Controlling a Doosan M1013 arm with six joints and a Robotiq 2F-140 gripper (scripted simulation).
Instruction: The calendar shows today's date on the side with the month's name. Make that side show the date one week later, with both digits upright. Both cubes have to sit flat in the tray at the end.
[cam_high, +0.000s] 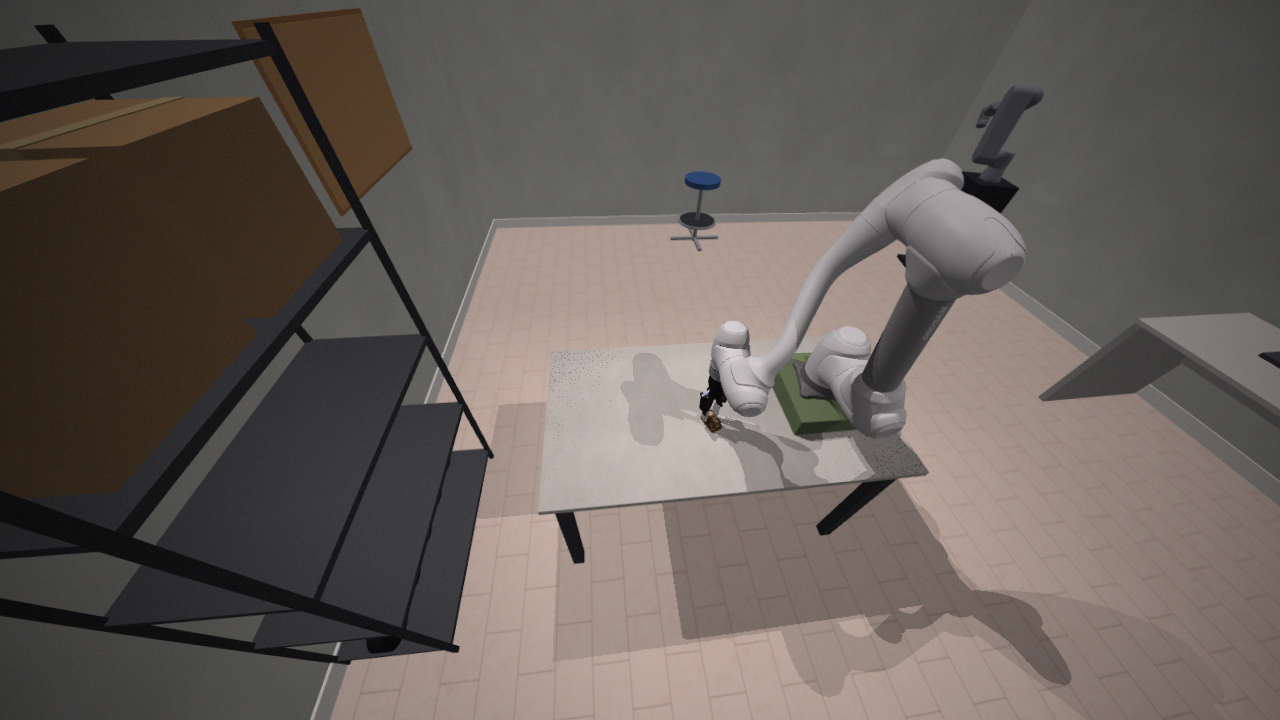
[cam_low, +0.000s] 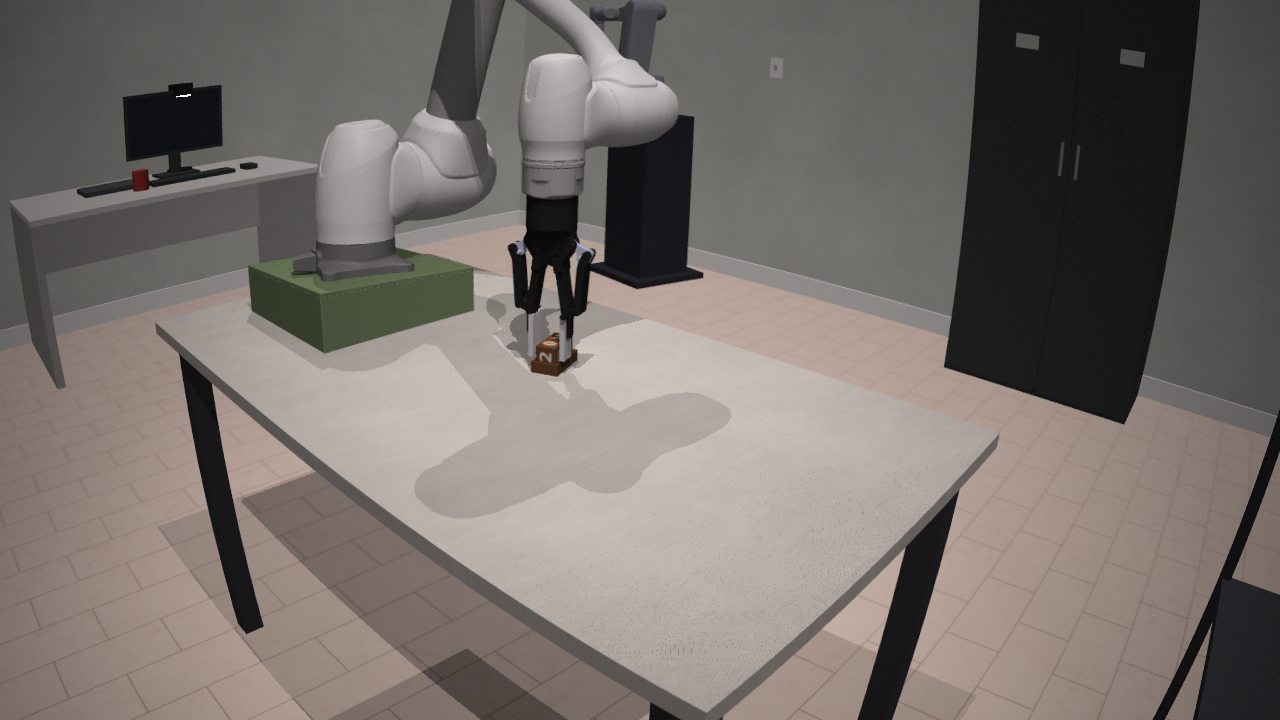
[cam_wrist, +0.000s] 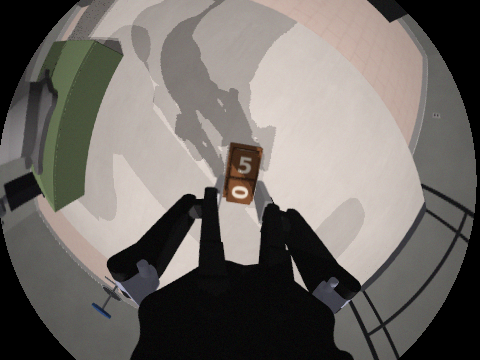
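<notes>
My gripper is now 30 mm to the right of the brown cube, 30 mm above it and 20 mm past it. From my hand the other things lie so: brown tray (40 mm below, 10 mm to the left, 10 mm behind).
</notes>
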